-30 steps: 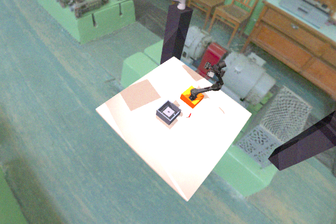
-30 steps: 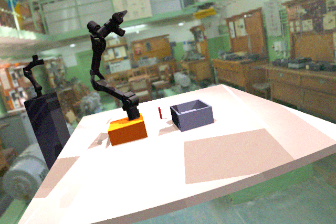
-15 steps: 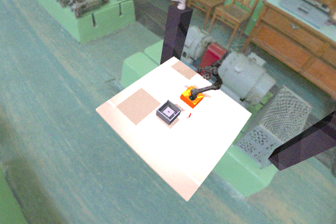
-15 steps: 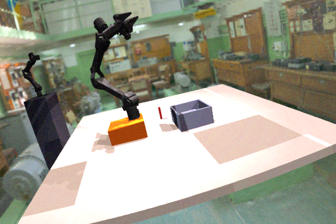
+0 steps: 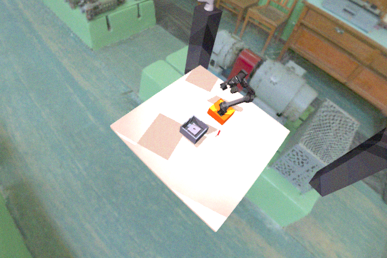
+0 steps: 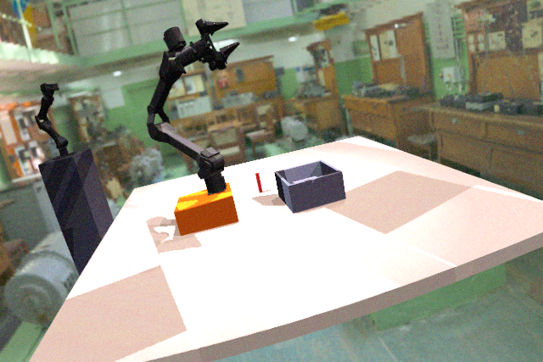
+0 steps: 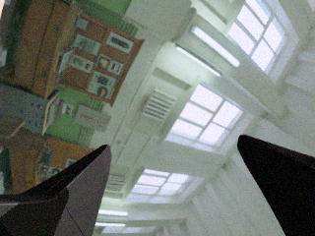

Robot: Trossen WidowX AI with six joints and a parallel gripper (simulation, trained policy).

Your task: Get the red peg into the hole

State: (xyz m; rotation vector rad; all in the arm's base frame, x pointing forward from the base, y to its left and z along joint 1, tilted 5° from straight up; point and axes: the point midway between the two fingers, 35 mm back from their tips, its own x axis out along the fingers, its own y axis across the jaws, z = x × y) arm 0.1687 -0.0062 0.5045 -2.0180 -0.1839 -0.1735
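Now: the red peg 570 mm below my gripper tip, 110 mm to the left of it and 20 mm behind it. Also, from my gripper tip: grey box (580 mm below, 150 mm ahead, 50 mm to the right).
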